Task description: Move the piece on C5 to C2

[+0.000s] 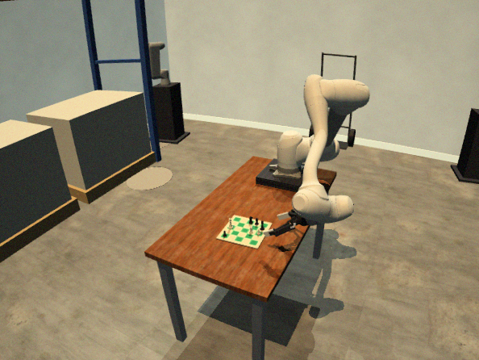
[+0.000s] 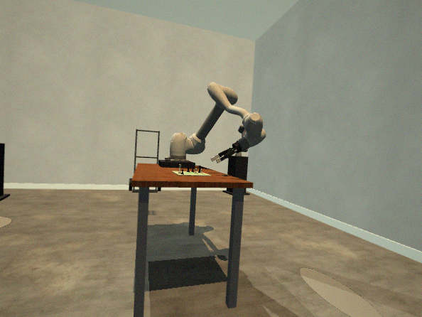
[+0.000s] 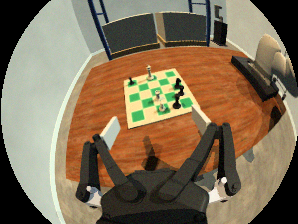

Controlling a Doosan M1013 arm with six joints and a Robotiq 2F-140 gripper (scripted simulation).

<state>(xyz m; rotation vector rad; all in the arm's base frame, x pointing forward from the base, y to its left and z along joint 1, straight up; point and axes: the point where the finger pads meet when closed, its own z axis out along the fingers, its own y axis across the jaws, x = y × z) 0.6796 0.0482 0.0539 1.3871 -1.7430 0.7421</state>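
Right now the black piece is 15 cm to the right of my hand, 12 cm behind it and 8 cm below it. Also, from my hand: white piece 23 cm to the right, 7 cm below, 5 cm behind; chessboard 16 cm to the right, 10 cm below, 5 cm behind.
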